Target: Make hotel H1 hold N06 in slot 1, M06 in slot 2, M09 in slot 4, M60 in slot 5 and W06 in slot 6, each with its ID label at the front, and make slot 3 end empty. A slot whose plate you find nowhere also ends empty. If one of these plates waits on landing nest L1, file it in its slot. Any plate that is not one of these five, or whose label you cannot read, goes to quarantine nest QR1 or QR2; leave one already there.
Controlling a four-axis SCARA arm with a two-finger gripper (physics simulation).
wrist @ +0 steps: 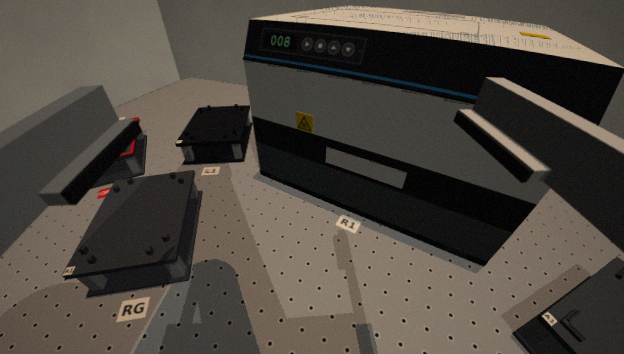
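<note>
My gripper is open and empty, its two fingers wide apart at the left and right of the wrist view. A dark nest stands at the back, left of the big device, with no plate on it; its small label is too blurred to read surely. A nest with a red border stands at the far left, mostly behind the left finger; its red label cannot be read, and whether it bears a plate is hidden. Hotel H1 and the named plates do not show.
A big device with display 008 stands behind the label R1. A dark nest with no plate stands at the left behind the label RG. Part of another dark stand with corner mark A1 shows at the lower right.
</note>
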